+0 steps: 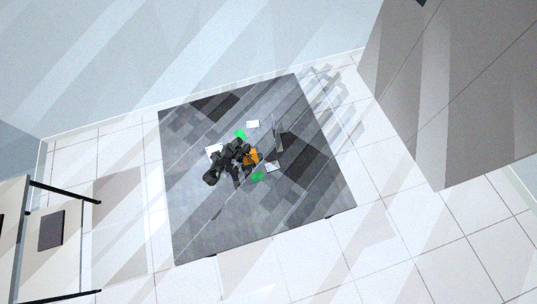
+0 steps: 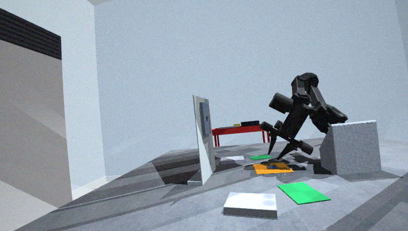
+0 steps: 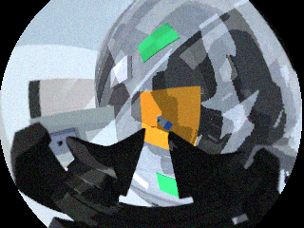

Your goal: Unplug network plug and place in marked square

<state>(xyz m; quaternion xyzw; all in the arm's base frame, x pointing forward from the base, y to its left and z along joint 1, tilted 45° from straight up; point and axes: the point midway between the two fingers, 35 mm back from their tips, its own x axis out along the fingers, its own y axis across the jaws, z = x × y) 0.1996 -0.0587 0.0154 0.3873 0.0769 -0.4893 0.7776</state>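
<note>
Right now the blue plug is 10 mm ahead of my gripper tip, 10 mm to the right of it and 30 mm below it. Round my gripper tip: orange square: 10 mm ahead, 10 mm to the right, 40 mm below; upright grey panel: 240 mm ahead, 30 mm to the left, 90 mm above.
</note>
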